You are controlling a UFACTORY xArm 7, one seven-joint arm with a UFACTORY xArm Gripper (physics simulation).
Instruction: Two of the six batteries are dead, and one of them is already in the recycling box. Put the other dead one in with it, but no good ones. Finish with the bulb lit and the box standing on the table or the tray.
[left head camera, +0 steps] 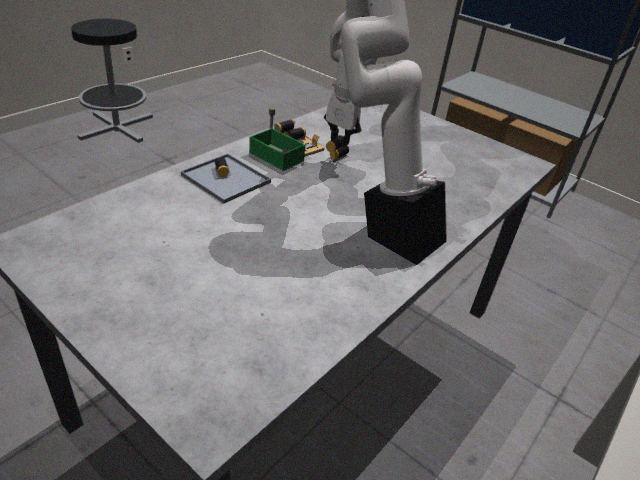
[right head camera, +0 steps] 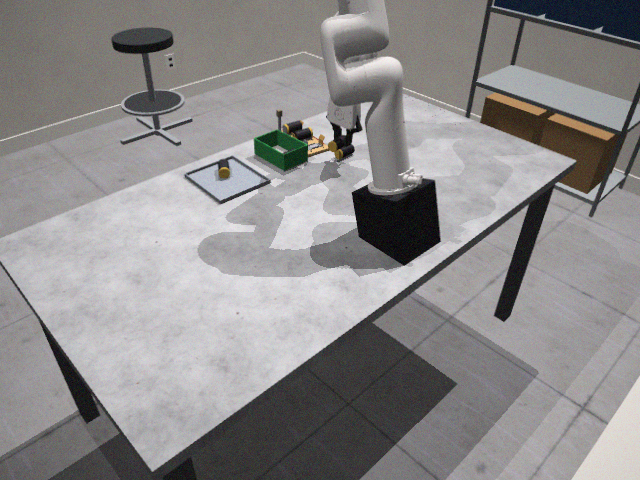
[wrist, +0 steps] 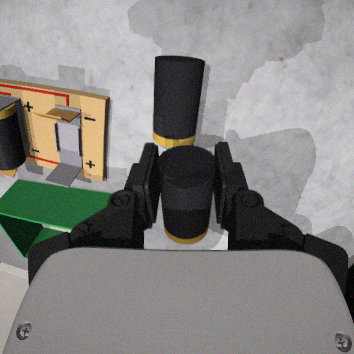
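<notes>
My gripper is shut on a black battery with a gold end, held above the table. A second battery lies on the table just beyond it in the wrist view. The wooden holder board has an empty slot at its near end; two batteries sit farther along. The green box stands beside the board; its contents are hidden. Another battery lies on the tray.
A thin post with a small, dull head rises behind the box; whether it is lit is unclear. The arm's black base block stands on the table. A stool and shelf unit stand beyond the table.
</notes>
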